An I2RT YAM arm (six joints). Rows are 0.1 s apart.
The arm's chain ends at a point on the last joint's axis. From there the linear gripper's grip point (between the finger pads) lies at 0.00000 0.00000 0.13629 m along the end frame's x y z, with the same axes.
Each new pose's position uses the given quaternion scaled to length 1; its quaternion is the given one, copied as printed.
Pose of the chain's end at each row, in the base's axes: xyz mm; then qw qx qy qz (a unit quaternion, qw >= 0):
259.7 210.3 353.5 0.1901 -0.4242 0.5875 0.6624
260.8 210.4 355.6 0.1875 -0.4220 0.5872 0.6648
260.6 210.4 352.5 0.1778 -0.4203 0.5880 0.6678
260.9 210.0 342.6 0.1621 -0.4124 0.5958 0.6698
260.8 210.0 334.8 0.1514 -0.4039 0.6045 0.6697
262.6 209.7 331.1 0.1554 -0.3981 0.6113 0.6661
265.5 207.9 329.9 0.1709 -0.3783 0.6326 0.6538
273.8 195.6 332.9 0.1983 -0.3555 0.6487 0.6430
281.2 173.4 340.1 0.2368 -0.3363 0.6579 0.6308
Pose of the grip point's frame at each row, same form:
213.6 338.4 346.7 0.1901 -0.4242 0.5875 0.6624
214.3 338.4 349.4 0.1875 -0.4220 0.5872 0.6648
212.6 337.8 346.4 0.1778 -0.4203 0.5880 0.6678
211.9 337.0 335.8 0.1621 -0.4124 0.5958 0.6698
212.0 337.0 327.0 0.1514 -0.4039 0.6045 0.6697
216.2 337.6 322.3 0.1554 -0.3981 0.6113 0.6661
227.5 338.3 318.1 0.1709 -0.3783 0.6326 0.6538
246.6 328.5 320.0 0.1983 -0.3555 0.6487 0.6430
265.8 308.2 327.6 0.2368 -0.3363 0.6579 0.6308

